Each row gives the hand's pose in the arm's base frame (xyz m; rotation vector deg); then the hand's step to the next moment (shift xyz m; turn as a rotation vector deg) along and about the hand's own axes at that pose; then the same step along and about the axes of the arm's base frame.
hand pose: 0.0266 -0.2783 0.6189 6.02 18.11 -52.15
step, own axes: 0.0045 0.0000 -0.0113 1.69 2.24 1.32
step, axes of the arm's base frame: 0.0000 -0.0009 -0.0121 3.03 -0.20 0.63
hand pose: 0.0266 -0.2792 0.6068 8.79 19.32 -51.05
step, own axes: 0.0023 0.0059 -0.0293 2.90 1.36 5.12
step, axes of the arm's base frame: -0.0006 0.0099 -0.0283 3.89 -2.67 3.77
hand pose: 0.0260 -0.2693 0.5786 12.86 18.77 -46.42
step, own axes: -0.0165 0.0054 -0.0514 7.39 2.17 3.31
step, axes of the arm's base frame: -0.0169 0.0311 -0.0411 7.02 -4.56 0.49
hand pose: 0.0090 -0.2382 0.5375 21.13 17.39 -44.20
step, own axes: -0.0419 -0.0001 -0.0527 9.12 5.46 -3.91
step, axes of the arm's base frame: -0.0354 0.0484 -0.0305 9.63 -0.36 -5.96
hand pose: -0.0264 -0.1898 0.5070 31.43 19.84 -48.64
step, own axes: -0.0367 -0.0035 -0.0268 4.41 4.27 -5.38
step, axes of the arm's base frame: -0.0274 0.0362 -0.0046 5.68 2.74 -5.19
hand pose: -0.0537 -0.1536 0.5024 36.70 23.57 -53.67
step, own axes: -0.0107 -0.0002 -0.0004 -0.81 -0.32 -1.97
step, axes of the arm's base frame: -0.0059 0.0067 0.0059 -0.81 1.67 -1.10
